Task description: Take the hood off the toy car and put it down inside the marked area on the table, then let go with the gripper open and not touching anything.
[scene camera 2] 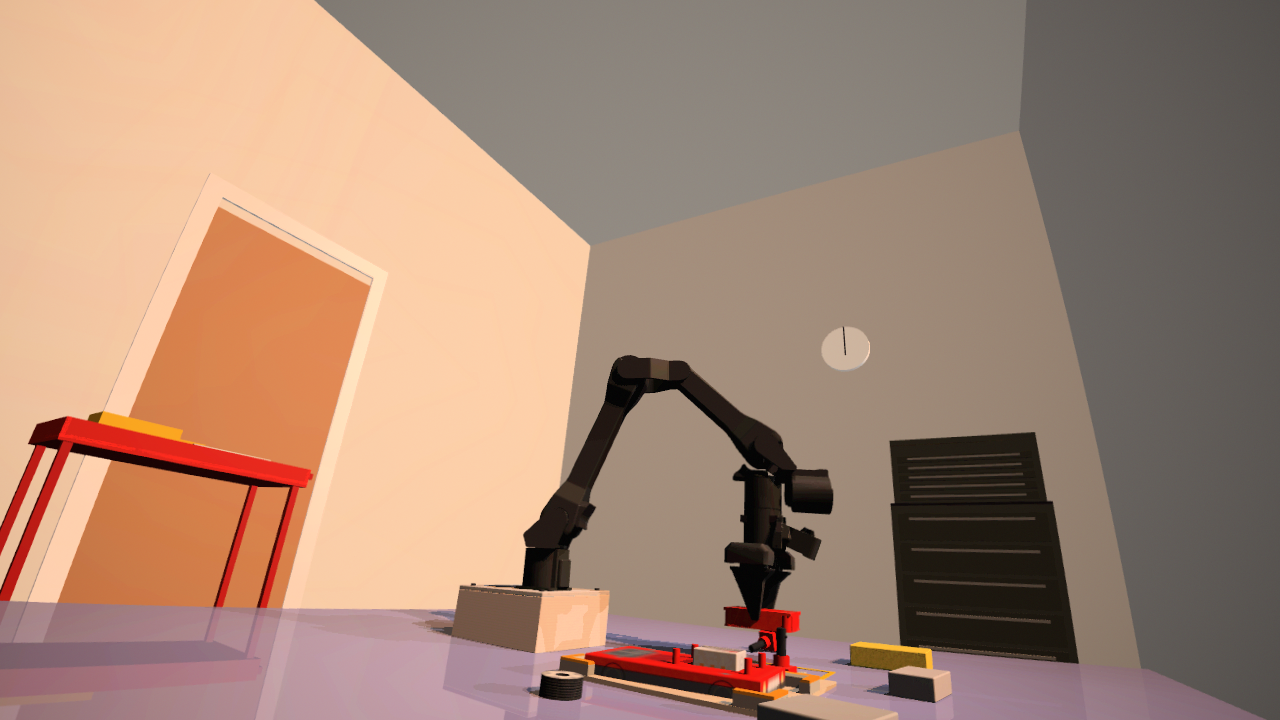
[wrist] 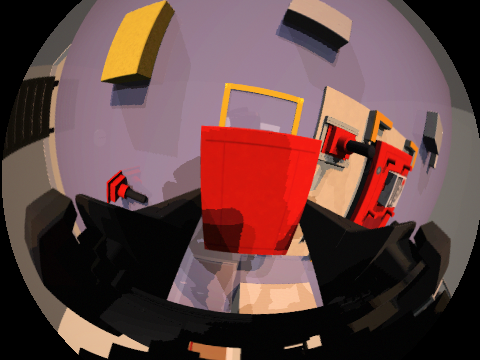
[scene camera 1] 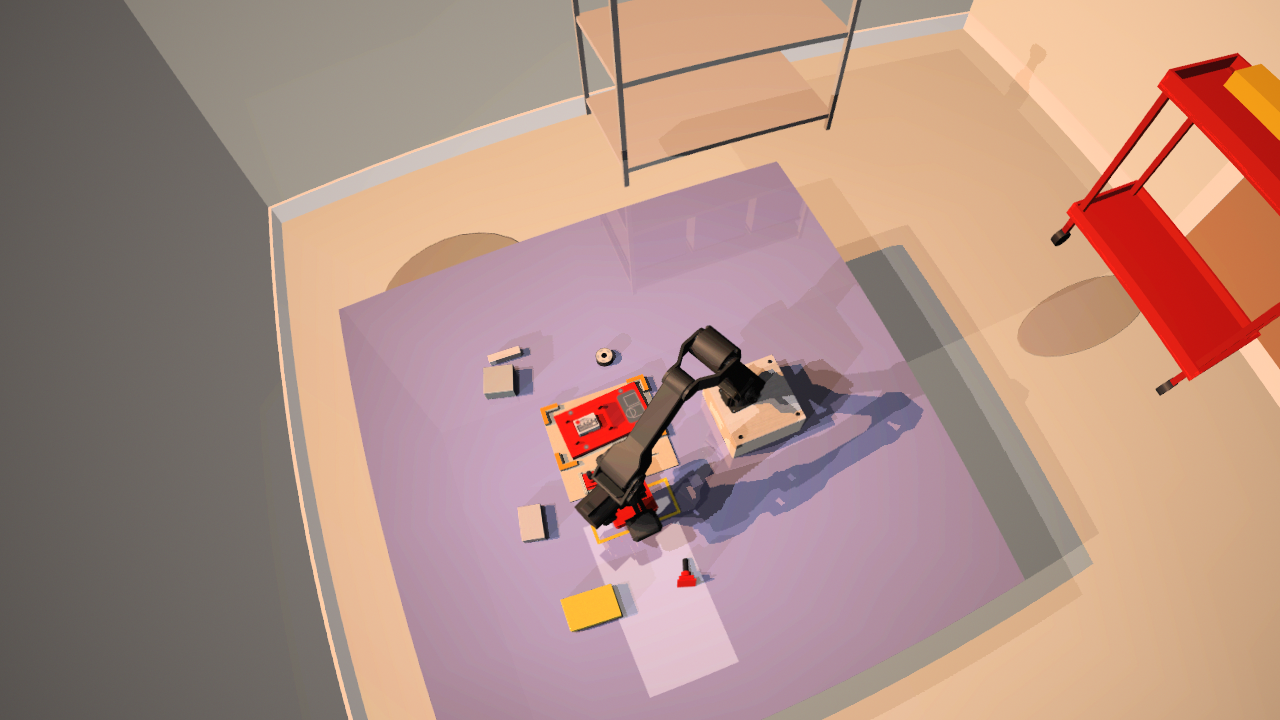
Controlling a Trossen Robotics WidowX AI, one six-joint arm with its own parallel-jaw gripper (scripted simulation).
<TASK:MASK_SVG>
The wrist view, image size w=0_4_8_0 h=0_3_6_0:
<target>gripper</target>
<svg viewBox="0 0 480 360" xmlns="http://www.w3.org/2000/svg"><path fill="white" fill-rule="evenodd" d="M25 212L24 241L44 287L81 319L113 336L125 335L149 347L144 352L112 343L108 357L80 348L79 355L84 360L208 360L191 351L189 341L241 348L240 360L401 360L423 339L451 300L443 291L429 307L413 316L413 311L439 287L451 255L451 239L433 220L417 229L413 236L415 247L409 237L415 231L416 221L369 229L307 199L299 223L324 307L245 315L205 311L167 299L201 219L201 188L137 211L88 195L75 195L76 211L72 199L52 188L29 203ZM320 337L321 347L304 349L303 356L285 359L284 345ZM79 211L87 228L81 235L77 235L79 237L76 240L72 231Z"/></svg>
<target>red hood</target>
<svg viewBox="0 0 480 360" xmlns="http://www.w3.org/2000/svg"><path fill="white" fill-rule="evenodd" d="M201 125L201 220L203 220L205 249L216 252L243 253L243 255L287 255L293 236L295 236L297 225L299 225L301 213L303 213L305 203L307 203L308 193L311 191L312 179L315 176L316 163L319 160L321 141L323 140L285 135L285 133L261 131L261 129L221 128Z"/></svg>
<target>red toy car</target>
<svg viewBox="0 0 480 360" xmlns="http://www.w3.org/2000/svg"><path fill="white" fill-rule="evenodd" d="M383 140L376 140L375 143L372 141L371 145L375 147L375 155L373 155L373 159L367 159L367 164L365 164L364 173L361 176L356 195L353 197L351 208L349 208L347 216L345 216L348 220L353 221L353 223L363 225L363 227L369 229L385 227L389 217L395 215L392 207L384 208L384 205L377 203L381 195L381 189L385 188L385 180L387 180L385 177L387 177L388 172L396 172L401 176L407 177L412 169L409 165L411 165L413 157L409 153L407 155L407 152L401 152L396 147L393 148L388 143L385 144Z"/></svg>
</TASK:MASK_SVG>
